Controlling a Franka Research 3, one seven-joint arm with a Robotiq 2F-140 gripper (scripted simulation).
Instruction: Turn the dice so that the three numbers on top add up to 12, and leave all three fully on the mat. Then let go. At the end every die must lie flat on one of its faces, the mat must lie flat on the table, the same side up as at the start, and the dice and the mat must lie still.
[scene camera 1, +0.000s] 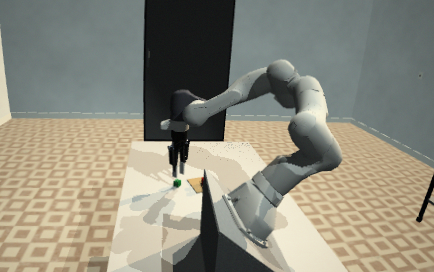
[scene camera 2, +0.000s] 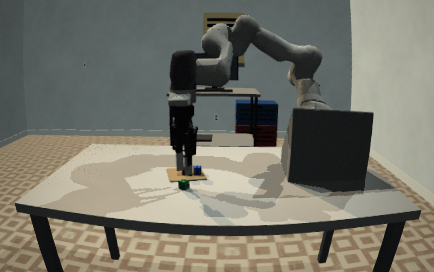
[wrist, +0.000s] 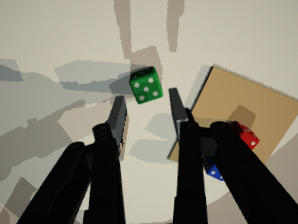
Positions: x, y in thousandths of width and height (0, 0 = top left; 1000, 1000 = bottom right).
I see my gripper (scene camera 2: 425, 634) and a green die (wrist: 488, 377).
My gripper is seen too in the wrist view (wrist: 498, 467).
